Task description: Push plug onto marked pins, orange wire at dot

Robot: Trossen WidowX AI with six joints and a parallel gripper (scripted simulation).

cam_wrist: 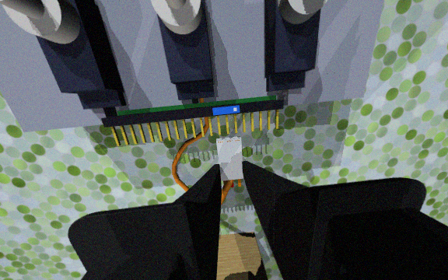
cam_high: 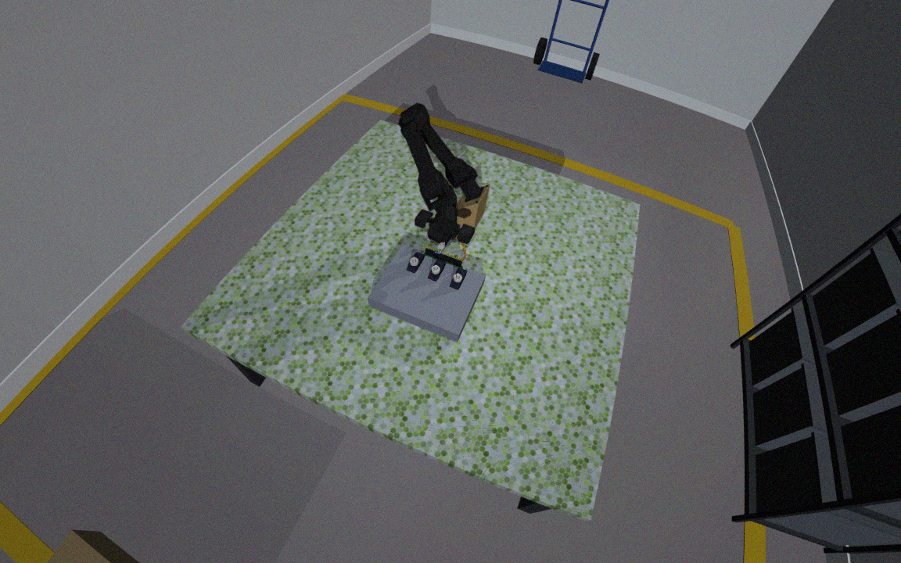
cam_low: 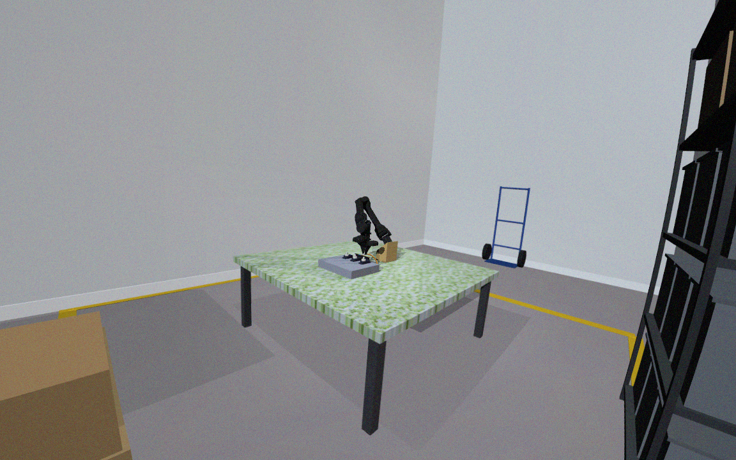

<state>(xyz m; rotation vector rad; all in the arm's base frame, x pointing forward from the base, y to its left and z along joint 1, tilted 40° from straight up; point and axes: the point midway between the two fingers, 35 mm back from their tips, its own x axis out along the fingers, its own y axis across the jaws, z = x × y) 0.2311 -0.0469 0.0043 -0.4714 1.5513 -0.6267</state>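
The blue band is 50 mm ahead of my gripper tip. Also, from my gripper tip: grey holder (210 mm ahead, 50 mm below, 10 mm to the left).
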